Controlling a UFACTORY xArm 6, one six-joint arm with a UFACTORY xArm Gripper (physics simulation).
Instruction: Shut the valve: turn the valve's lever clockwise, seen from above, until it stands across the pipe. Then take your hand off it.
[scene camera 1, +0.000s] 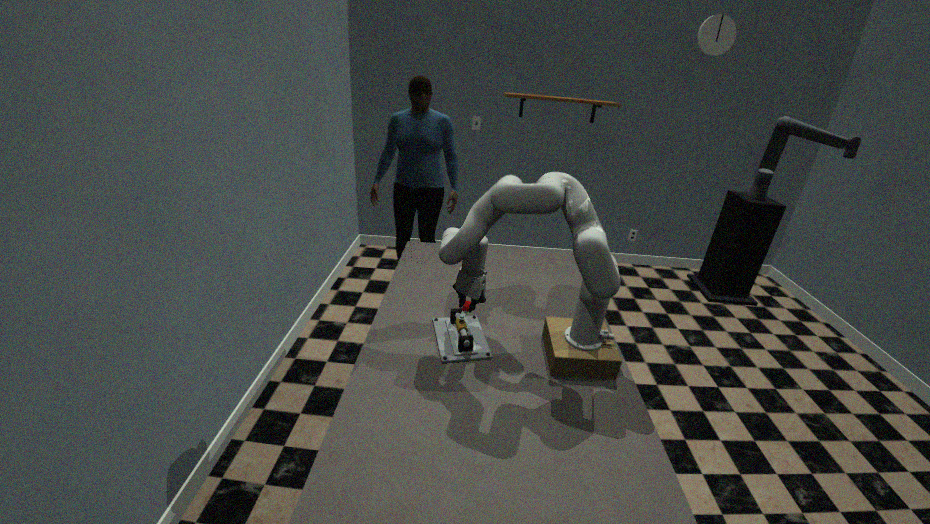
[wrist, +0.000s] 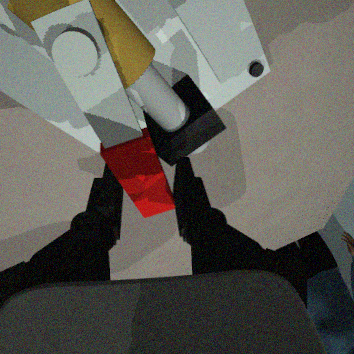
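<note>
The valve's lever (scene camera 1: 466, 303) (wrist: 142, 175) has a pale arm and a red end. It stands at a small angle to the pipe (wrist: 162, 105), closer to along it than across it. The yellow valve body (scene camera 1: 460, 323) (wrist: 122, 45) sits on a pale base plate (scene camera 1: 480, 344) (wrist: 235, 90). My gripper (scene camera 1: 467, 307) (wrist: 148, 174) points down at the lever's far end, and its black fingers stand on both sides of the red part, shut on it. The right finger in the wrist view overlaps the red edge. Finger contact on the other side is hard to see.
A black pipe support (wrist: 192, 130) stands close beside the right finger in the wrist view. Another black support (scene camera 1: 465, 343) holds the pipe's near end. The arm's wooden base block (scene camera 1: 582, 367) is right of the plate on the table (scene camera 1: 390, 455). A person (scene camera 1: 419, 149) stands behind the table.
</note>
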